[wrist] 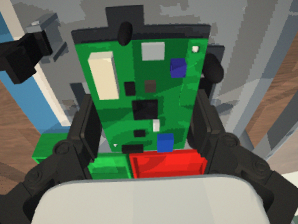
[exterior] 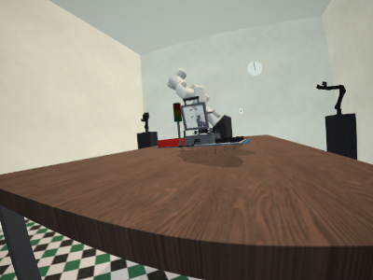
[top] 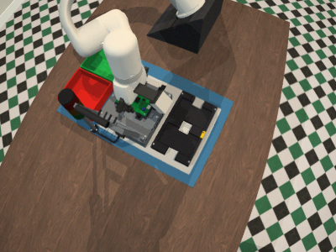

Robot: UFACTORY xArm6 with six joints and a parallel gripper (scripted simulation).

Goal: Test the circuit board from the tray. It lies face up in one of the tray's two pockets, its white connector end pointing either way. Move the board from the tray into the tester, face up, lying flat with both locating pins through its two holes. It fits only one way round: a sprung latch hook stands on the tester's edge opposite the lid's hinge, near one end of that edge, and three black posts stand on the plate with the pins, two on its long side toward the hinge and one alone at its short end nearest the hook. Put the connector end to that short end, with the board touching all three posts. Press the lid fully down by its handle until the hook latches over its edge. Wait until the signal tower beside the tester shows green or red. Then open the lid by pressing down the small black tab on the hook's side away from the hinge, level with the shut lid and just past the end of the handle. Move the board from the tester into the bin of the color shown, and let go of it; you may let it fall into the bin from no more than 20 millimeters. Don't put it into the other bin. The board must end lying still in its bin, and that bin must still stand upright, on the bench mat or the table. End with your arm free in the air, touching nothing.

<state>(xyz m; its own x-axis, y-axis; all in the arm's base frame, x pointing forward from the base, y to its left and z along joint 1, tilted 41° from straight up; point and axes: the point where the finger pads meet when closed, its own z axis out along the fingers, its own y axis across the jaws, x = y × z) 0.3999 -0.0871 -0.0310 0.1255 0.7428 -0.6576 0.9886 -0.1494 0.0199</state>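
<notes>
The green circuit board is right at my hand. From my hand the other things lie so: black nest (10 mm ahead, 10 mm to the left, 10 mm below); then clear lid (120 mm ahead, 20 mm to the right, 100 mm above); then latch hook (50 mm behind, 70 mm to the left, 10 mm above).
</notes>
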